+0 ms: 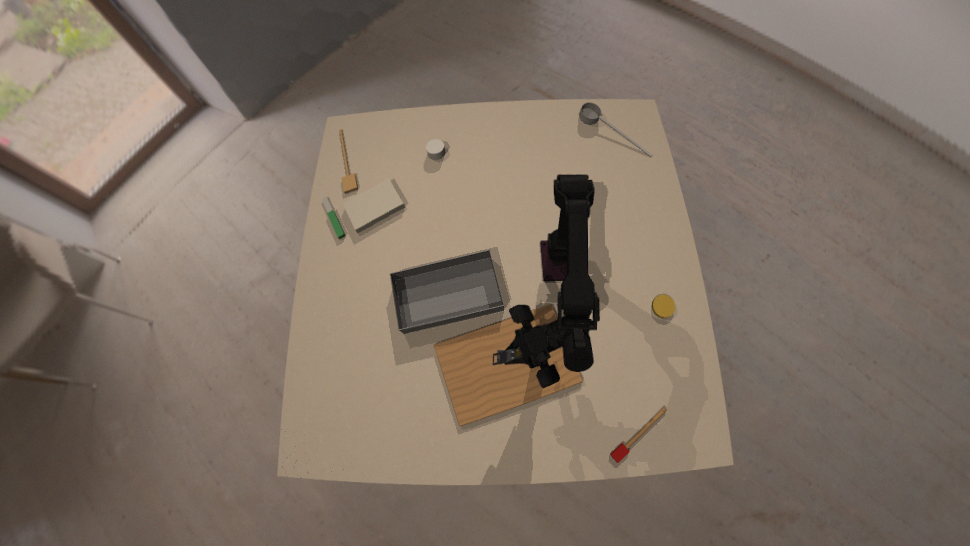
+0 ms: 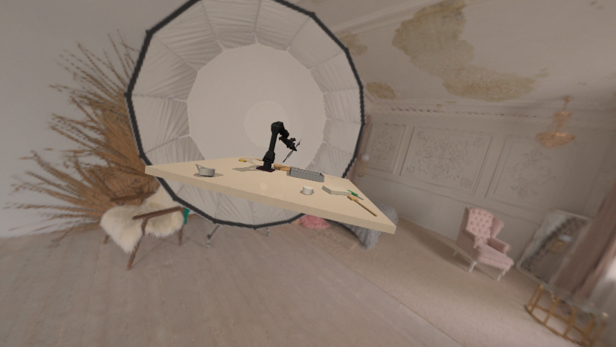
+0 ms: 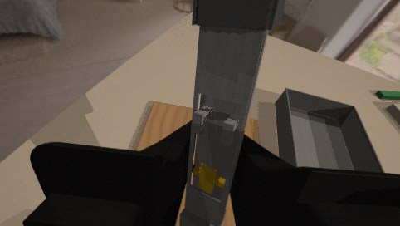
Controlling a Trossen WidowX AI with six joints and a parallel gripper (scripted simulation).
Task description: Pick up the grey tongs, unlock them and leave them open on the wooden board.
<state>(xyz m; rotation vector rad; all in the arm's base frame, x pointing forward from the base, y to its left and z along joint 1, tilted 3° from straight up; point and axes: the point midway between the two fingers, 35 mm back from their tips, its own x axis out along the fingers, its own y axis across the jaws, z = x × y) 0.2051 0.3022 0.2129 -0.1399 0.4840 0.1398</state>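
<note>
My gripper tip is 30 mm past the yellow lock piece and 10 mm below it. Also, from my gripper tip: wooden board 200 mm below, 10 mm to the right, 10 mm behind; then roasting tin 250 mm to the right, 180 mm below, 120 mm ahead; then red-headed spatula 300 mm behind, 270 mm to the left, 200 mm below.
</note>
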